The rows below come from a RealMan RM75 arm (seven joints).
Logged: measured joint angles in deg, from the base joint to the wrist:
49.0, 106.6, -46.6, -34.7, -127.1, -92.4, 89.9
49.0, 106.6, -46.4, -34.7, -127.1, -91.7, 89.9
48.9, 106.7, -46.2, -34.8, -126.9, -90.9, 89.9
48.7, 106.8, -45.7, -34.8, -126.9, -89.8, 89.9
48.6, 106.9, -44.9, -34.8, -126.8, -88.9, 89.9
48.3, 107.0, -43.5, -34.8, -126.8, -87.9, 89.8
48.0, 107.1, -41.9, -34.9, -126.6, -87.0, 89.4
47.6, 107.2, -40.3, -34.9, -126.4, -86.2, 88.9
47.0, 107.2, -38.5, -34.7, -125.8, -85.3, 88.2
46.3, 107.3, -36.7, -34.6, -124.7, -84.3, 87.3
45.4, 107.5, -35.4, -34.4, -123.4, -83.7, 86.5
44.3, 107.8, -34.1, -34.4, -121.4, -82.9, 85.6
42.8, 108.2, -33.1, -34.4, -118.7, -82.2, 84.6
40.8, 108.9, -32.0, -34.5, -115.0, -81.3, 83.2
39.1, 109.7, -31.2, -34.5, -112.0, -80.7, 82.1
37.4, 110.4, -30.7, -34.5, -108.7, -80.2, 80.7
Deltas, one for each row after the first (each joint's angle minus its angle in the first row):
0.0, 0.0, 0.2, 0.0, 0.0, 0.7, 0.0
-0.1, 0.1, 0.4, -0.1, 0.2, 1.5, 0.0
-0.3, 0.2, 0.9, -0.1, 0.2, 2.6, 0.0
-0.4, 0.3, 1.7, -0.1, 0.3, 3.5, 0.0
-0.7, 0.4, 3.1, -0.1, 0.3, 4.5, -0.1
-1.0, 0.5, 4.7, -0.2, 0.5, 5.4, -0.5
-1.4, 0.6, 6.3, -0.2, 0.7, 6.2, -1.0
-2.0, 0.6, 8.1, 0.0, 1.3, 7.1, -1.7
-2.7, 0.7, 9.9, 0.1, 2.4, 8.1, -2.6
-3.6, 0.9, 11.2, 0.3, 3.7, 8.7, -3.4
-4.7, 1.2, 12.5, 0.3, 5.7, 9.5, -4.3
-6.2, 1.6, 13.5, 0.3, 8.4, 10.2, -5.3
-8.2, 2.3, 14.6, 0.2, 12.1, 11.1, -6.7
-9.9, 3.1, 15.4, 0.2, 15.1, 11.7, -7.8
-11.6, 3.8, 15.9, 0.2, 18.4, 12.2, -9.2

